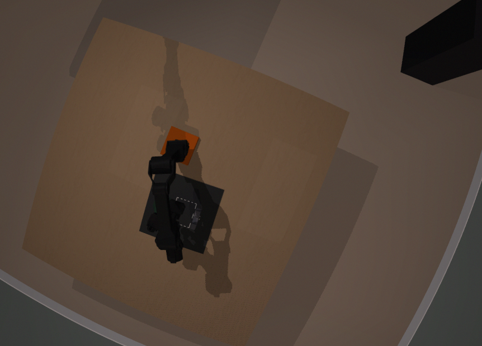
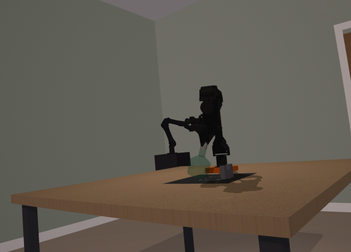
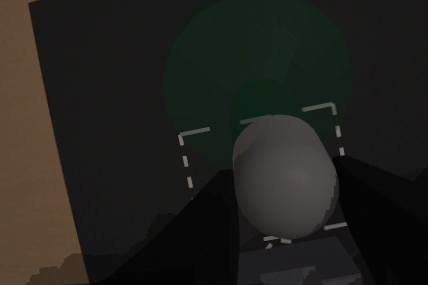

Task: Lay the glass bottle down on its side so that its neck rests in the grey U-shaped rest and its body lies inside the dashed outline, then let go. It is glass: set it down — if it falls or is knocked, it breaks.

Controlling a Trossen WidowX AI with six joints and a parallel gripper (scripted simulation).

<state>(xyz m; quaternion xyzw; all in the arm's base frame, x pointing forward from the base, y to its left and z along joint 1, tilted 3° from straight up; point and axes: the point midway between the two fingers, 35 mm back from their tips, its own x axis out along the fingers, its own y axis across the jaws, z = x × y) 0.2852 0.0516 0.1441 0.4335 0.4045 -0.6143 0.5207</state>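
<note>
The black mat lies 15 cm below my gripper tip and 2 cm to the left of it. The rest, counted from my gripper tip: green glass bottle (4 cm below, 2 cm to the right).
</note>
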